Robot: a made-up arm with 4 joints.
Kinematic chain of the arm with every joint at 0, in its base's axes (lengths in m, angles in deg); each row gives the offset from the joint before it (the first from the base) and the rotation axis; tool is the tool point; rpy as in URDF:
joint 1: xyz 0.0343 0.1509 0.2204 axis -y
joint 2: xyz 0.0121 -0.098 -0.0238 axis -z
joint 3: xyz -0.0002 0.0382 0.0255 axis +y
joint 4: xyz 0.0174 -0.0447 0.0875 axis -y
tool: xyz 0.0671 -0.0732 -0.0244 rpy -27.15 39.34 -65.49
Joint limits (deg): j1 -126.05..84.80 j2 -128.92..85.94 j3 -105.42..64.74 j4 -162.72..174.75
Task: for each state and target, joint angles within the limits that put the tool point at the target. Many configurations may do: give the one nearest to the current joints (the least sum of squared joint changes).
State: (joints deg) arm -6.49 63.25 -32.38 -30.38
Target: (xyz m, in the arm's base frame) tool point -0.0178 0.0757 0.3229
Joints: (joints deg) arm -10.19 85.94 -74.40 -10.33
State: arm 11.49 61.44 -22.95 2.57
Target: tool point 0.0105 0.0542 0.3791
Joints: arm -17.22 77.83 -41.85 45.82
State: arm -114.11 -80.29 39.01 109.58
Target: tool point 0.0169 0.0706 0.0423
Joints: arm -126.05 -40.91 61.66 143.26
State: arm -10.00 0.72 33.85 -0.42
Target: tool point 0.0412 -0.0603 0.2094
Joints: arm -13.67 46.68 37.12 -21.62
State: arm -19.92 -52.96 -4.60 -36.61
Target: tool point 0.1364 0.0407 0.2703
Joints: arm 2.56 -51.51 -15.86 -35.29
